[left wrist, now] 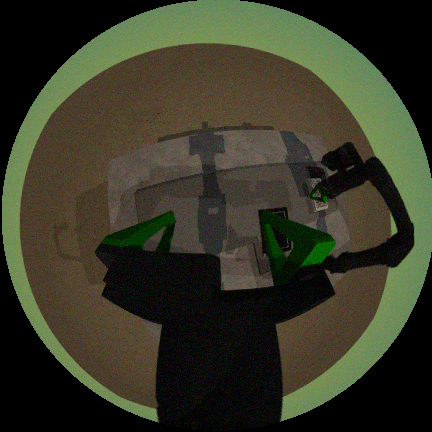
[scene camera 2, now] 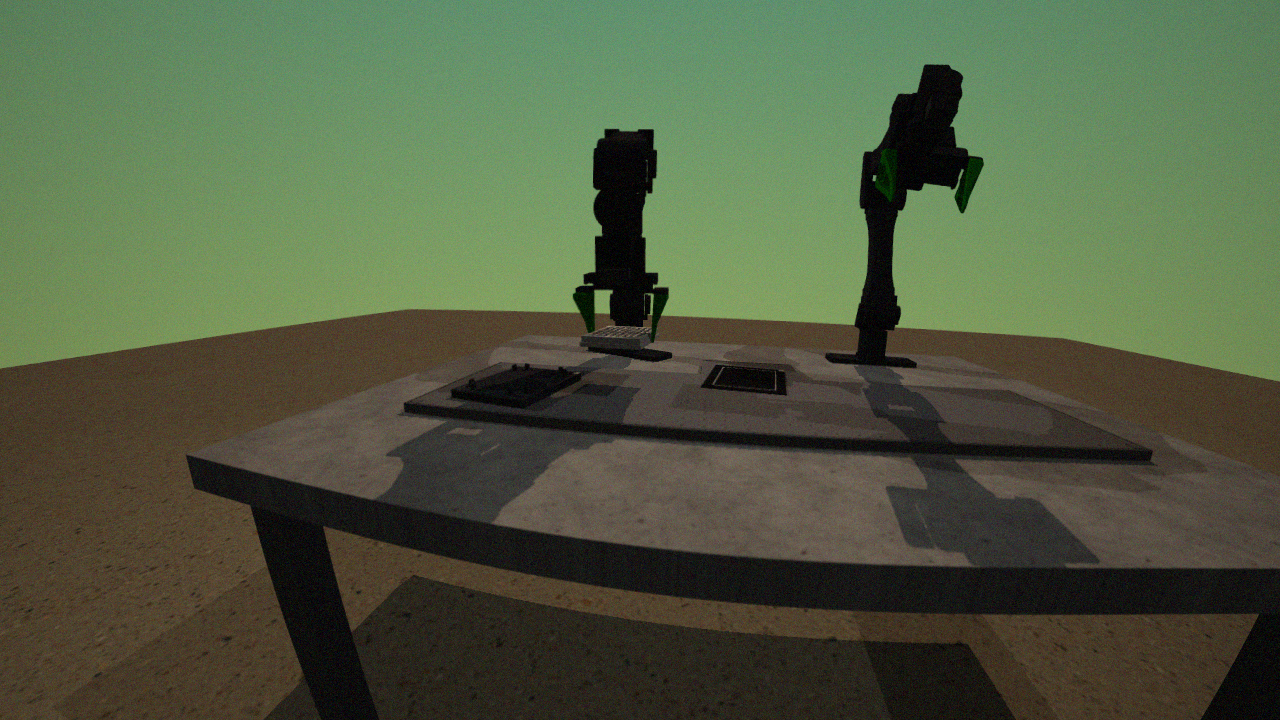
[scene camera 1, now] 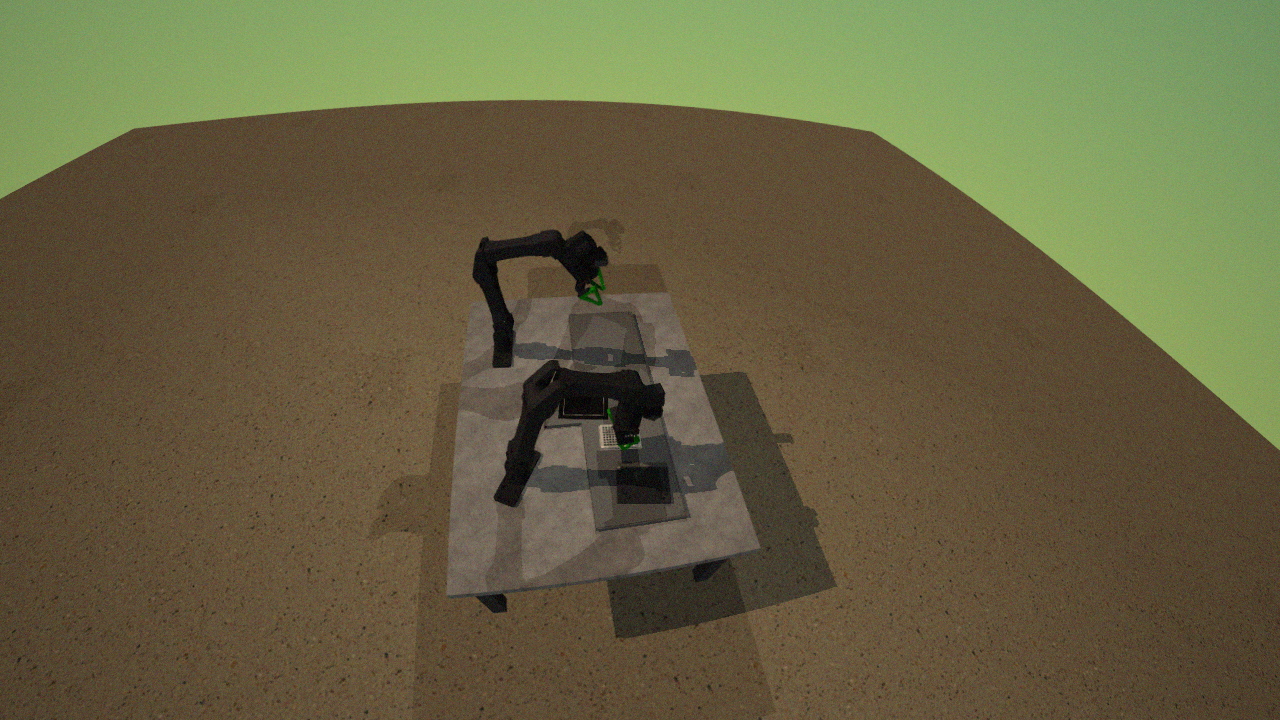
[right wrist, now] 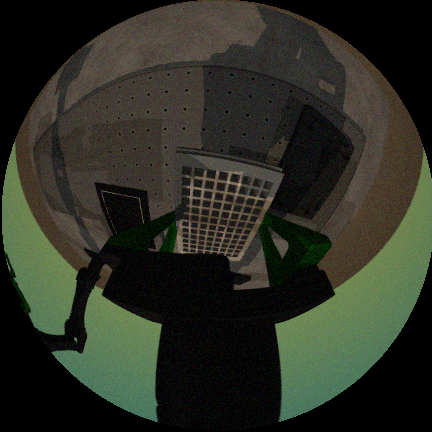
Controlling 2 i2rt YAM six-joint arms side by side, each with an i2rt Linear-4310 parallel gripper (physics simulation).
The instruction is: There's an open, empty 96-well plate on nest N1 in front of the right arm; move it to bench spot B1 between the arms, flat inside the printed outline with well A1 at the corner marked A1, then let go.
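Frame: origin at the left arm's base, x ahead, y left, z up, level; metres.
Where they show: left gripper, between the fingertips: [left wrist: 217,214] [scene camera 2: 927,204] [scene camera 1: 602,297]; right gripper, between the fingertips: [left wrist: 315,193] [scene camera 1: 620,437] [right wrist: 217,214]; left arm's base, origin of its link: [scene camera 2: 870,362] [scene camera 1: 503,348] [right wrist: 99,256]; right arm's base, origin of its link: [scene camera 2: 628,353] [scene camera 1: 517,476].
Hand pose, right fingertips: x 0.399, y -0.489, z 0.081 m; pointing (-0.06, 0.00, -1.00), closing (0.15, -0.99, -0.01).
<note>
Each offset is from my right fingertips to the top centre of the thing. "pt": to the spot under its first point. Level surfaces: height alone.
The pale 96-well plate @(dx -0.001, dy +0.000, dz +0.014 m) [scene camera 1: 609,437] [scene camera 2: 614,340] [left wrist: 323,205] [right wrist: 220,210] is between the fingers of my right gripper [scene camera 1: 621,429] [scene camera 2: 622,334] [right wrist: 217,214], which is shut on it. It is held in the air, roughly level, away from nest N1 and not over the outline. Nest N1, a dark block @(dx +0.058, dy -0.139, dz -0.046 m) [scene camera 1: 644,485] [scene camera 2: 516,385] [right wrist: 315,160], is empty. Bench spot B1, a black pad with a thin light outline @(pt dx -0.103, dy +0.172, dz -0.066 m) [scene camera 1: 583,407] [scene camera 2: 745,379] [right wrist: 122,210], lies between the arms; its A1 mark is not legible. My left gripper [scene camera 1: 597,288] [scene camera 2: 927,205] [left wrist: 217,214] is open and empty, high above the table.
A low perforated board @(dz -0.067 m) [scene camera 1: 608,331] [scene camera 2: 984,420] [right wrist: 150,100] runs along the table @(dz -0.080 m) [scene camera 1: 546,555] [scene camera 2: 716,501] and bears the nest. In scene camera 1 the right arm passes close beside the black pad. The left arm stands well apart.
</note>
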